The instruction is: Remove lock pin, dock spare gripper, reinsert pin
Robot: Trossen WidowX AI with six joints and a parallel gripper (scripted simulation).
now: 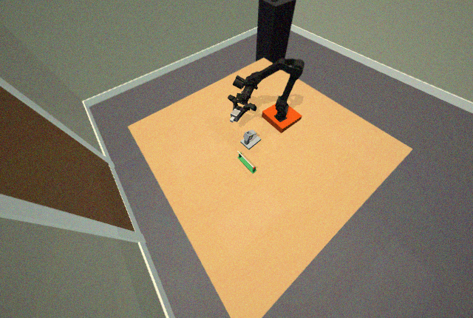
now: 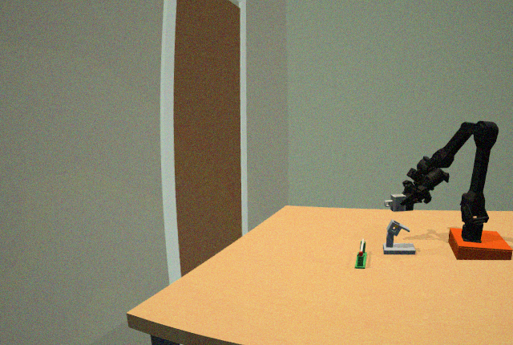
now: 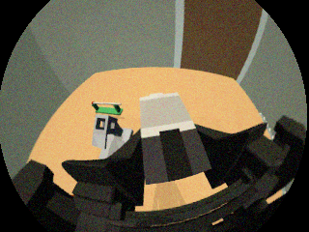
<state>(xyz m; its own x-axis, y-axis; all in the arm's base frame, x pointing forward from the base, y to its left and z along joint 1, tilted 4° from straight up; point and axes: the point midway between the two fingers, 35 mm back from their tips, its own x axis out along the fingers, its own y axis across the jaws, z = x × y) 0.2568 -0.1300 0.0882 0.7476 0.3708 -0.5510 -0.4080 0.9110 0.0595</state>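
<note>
Now: the grey mount 140 mm to the left of my gripper tip, 90 mm below it and 10 mm behind it. The rest, counted from my gripper tip: spare gripper: right at my gripper tip; then green bracket: 250 mm to the left, 120 mm below, 90 mm ahead.
</note>
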